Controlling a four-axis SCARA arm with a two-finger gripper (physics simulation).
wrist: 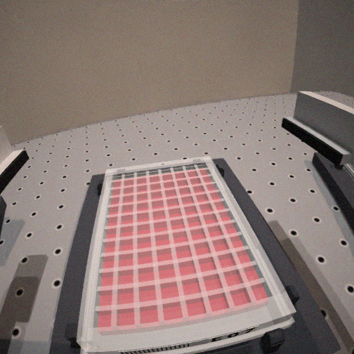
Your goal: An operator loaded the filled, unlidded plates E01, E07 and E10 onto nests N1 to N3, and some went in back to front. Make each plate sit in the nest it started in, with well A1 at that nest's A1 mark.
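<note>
Plate E07 (pixel 172 240), clear with red-filled wells, lies in a dark nest (pixel 75 265) in the wrist view. It looks level, between the nest's small black corner posts. Its barcode and E07 label (pixel 232 335) are on the near short side, partly cut off by the bottom edge. My gripper (pixel 155 118) is open and empty, its fingers spread wide, left and right, above and clear of the plate. No A1 mark can be read on the nest or plate. Plates E01 and E10 do not show.
A dark fixture edge (pixel 332 187) shows at the right under the right finger, and a bit of another dark part at the left edge. The nest stands on a grey perforated table (pixel 145 137). A tan wall (pixel 150 60) rises behind, with a darker wall at the right.
</note>
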